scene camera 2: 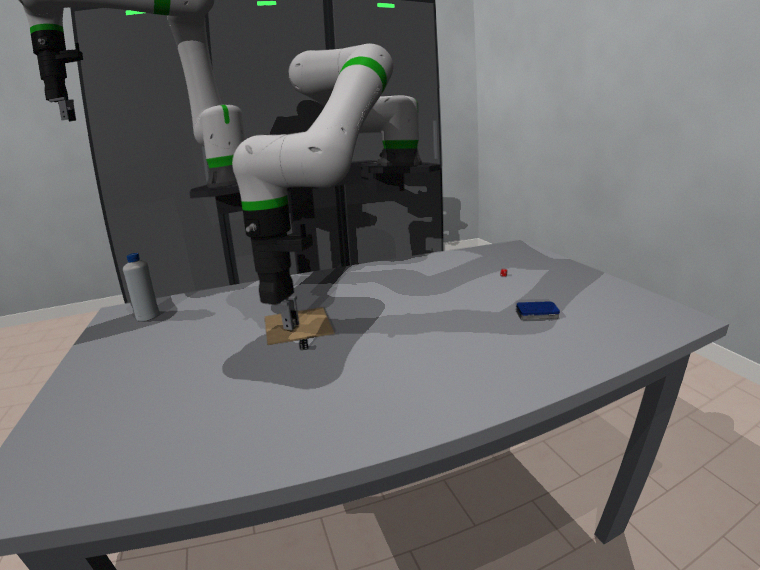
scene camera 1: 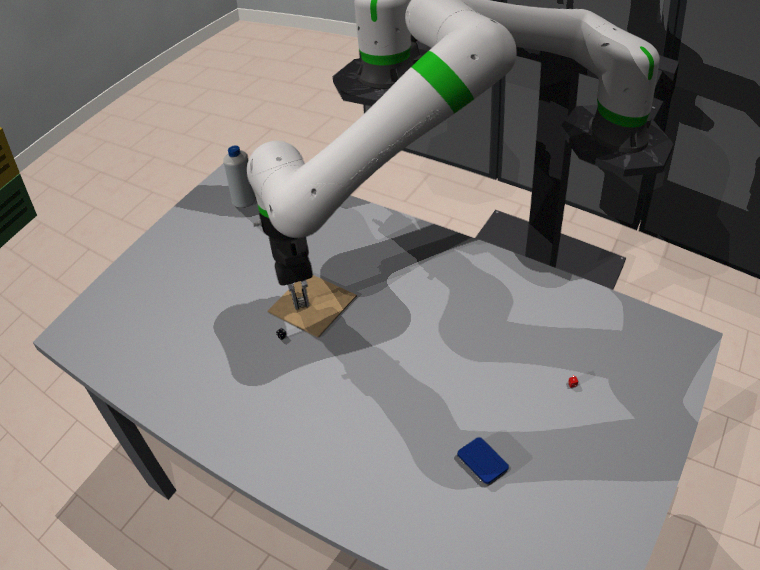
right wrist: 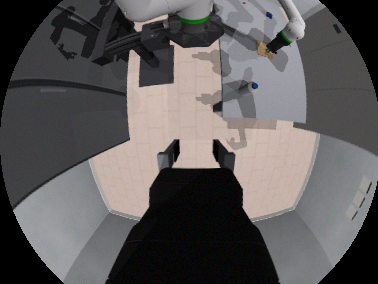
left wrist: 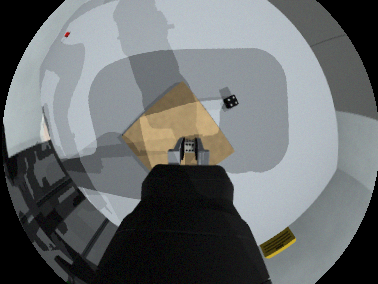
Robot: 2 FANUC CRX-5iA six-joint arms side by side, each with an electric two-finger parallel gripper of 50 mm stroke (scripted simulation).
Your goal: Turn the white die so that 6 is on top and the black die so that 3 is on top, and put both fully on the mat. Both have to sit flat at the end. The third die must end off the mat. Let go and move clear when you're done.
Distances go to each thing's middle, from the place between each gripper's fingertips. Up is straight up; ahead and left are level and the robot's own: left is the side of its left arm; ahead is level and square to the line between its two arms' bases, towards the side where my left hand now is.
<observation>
My left gripper [scene camera 2: 291, 326] is now 2 cm past the tan mat [scene camera 1: 327, 301], 2 cm to the right of it and 2 cm above it. From my left hand the other things lie so: blue-topped box [scene camera 1: 477, 456] 19 cm ahead, 51 cm to the left, 1 cm below; then grey bottle [scene camera 2: 136, 271] 25 cm behind, 35 cm to the right, 6 cm above.
The grey bottle lies 49 cm below my right hand [scene camera 2: 69, 120], 32 cm ahead of it and 19 cm to the left of it. The rest, counted from my right hand: tan mat 57 cm below, 56 cm to the left, 56 cm ahead; blue-topped box 105 cm to the left, 77 cm ahead, 56 cm below.
</observation>
